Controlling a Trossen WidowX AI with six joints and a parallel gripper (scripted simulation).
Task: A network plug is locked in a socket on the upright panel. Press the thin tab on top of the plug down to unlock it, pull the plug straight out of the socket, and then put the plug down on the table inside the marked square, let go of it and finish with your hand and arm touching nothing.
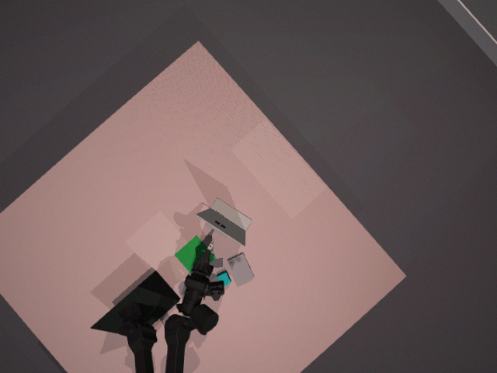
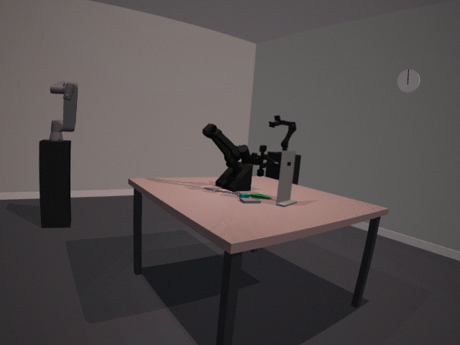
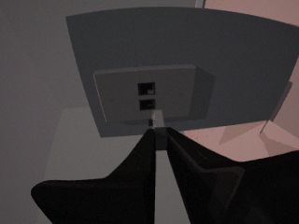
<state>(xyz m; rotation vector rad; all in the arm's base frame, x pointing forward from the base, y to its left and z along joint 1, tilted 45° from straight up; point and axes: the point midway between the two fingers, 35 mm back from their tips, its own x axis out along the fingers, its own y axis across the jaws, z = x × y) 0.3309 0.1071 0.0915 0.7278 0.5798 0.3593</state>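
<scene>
The green marked square lies 230 mm below my gripper tip, 120 mm behind it and 10 mm to the right of it. Also, from my gripper tip: grey network plug 10 mm ahead; then teal cube 220 mm below, 150 mm to the right, 70 mm behind; then upright grey panel 90 mm below, 80 mm ahead, 40 mm to the left.
</scene>
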